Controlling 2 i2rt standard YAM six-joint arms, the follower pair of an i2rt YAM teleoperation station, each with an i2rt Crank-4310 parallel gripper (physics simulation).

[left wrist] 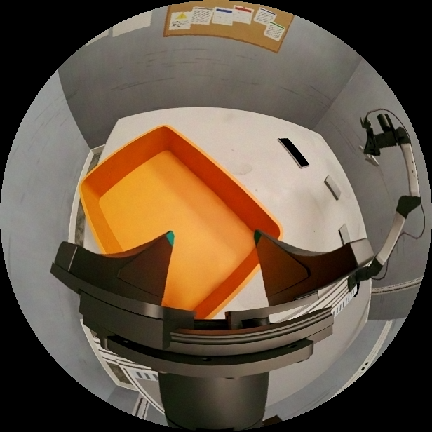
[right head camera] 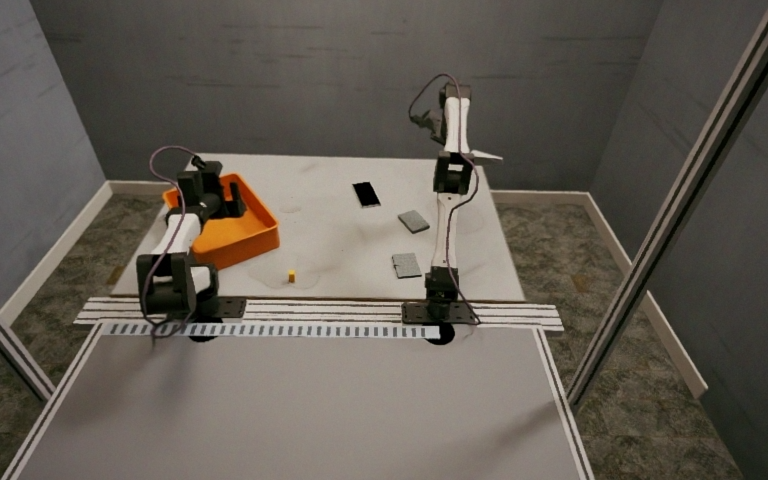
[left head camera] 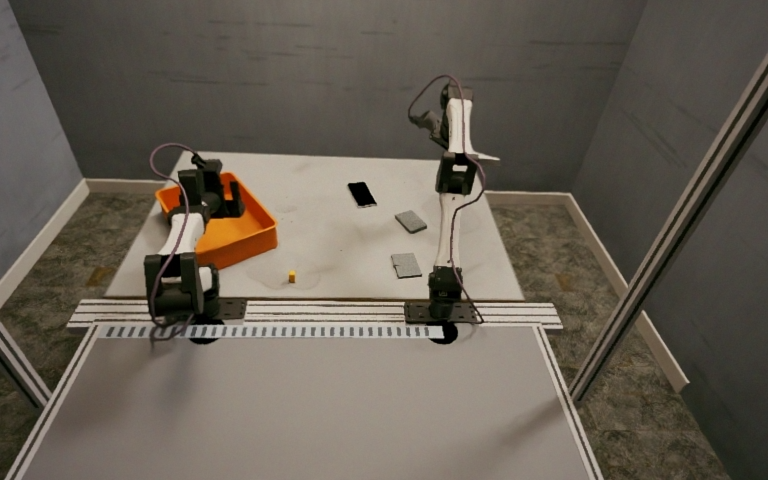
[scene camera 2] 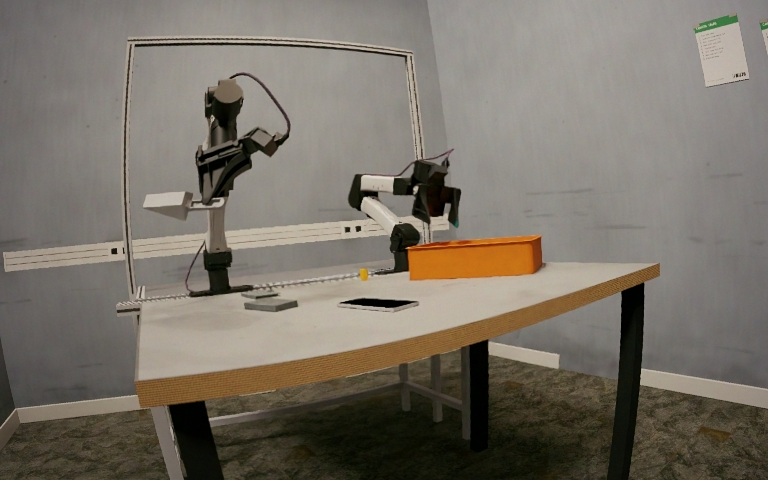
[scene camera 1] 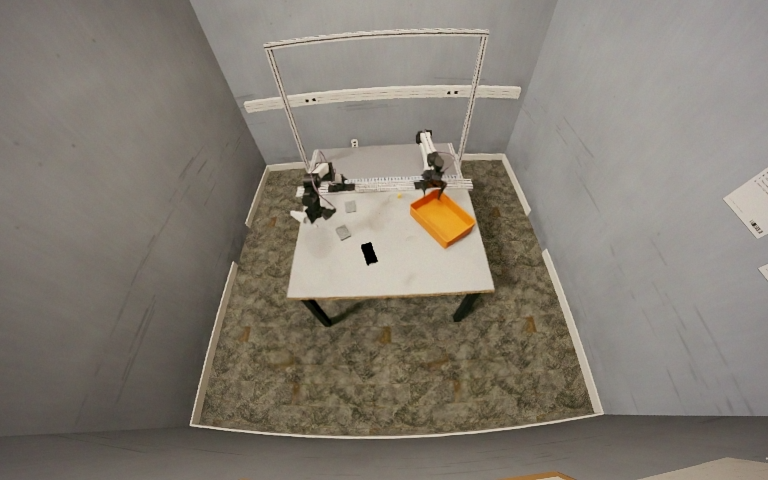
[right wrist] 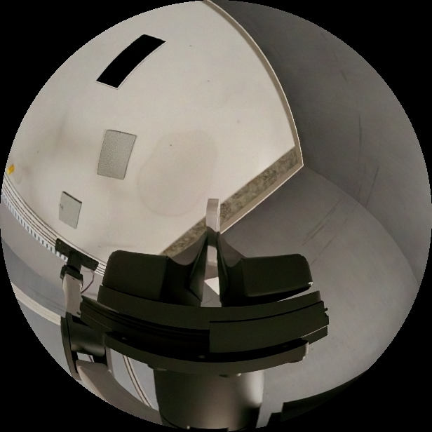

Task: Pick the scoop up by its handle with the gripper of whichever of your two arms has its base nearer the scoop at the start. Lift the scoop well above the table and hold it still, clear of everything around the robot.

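Frame: origin at the left arm's base, x ahead, y left, z up, level; millimetres.
Seen in the pictures: left gripper, between the fingertips: (right head camera: pixel 232 208) (left head camera: pixel 230 207) (scene camera 2: pixel 444 224) (scene camera 1: pixel 431 199); right gripper, between the fingertips: (scene camera 2: pixel 206 205) (scene camera 1: pixel 312 223); left arm's base, origin of its link: (right head camera: pixel 208 310) (left head camera: pixel 207 311) (scene camera 2: pixel 404 271); right arm's base, origin of its link: (right head camera: pixel 437 314) (left head camera: pixel 439 314) (scene camera 2: pixel 220 293) (scene camera 1: pixel 341 188).
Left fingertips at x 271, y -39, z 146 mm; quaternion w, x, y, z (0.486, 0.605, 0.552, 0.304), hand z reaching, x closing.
Offsets run from my left fingertips to a thing's top centre. Level surfaces: height alone.
The pale grey scoop {dx +150, dy -747, dz +115 mm} (scene camera 2: pixel 167 204) (scene camera 1: pixel 298 216) (left wrist: pixel 370 159) hangs in the air well above the table, at the left in scene camera 2. Part of the scoop also shows beside the right arm in the left head camera (left head camera: pixel 485 157) and the right head camera (right head camera: pixel 488 155). My right gripper (scene camera 2: pixel 211 200) (right wrist: pixel 211 233) points down and is shut on its handle; the handle end stands between the fingertips in the right wrist view. The rest of the scoop is mostly hidden there by the fingers. My left gripper (left wrist: pixel 213 232) (scene camera 2: pixel 440 220) is open and empty above the orange bin.
The orange bin {dx +72, dy +64, dz -54 mm} (left head camera: pixel 249 246) (scene camera 2: pixel 472 260) stands under the left gripper. A black phone {dx +269, dy -405, dz -133 mm} (left head camera: pixel 361 194) (scene camera 2: pixel 377 305), two flat grey blocks {dx +102, dy -564, dz -127 mm} (left head camera: pixel 410 221) {dx -112, dy -519, dz -128 mm} (left head camera: pixel 406 265) and a small yellow block {dx -165, dy -179, dz -109 mm} (left head camera: pixel 292 276) lie on the table {dz -141 mm} (left head camera: pixel 317 237). Frame posts (left head camera: pixel 668 226) rise beside the station.
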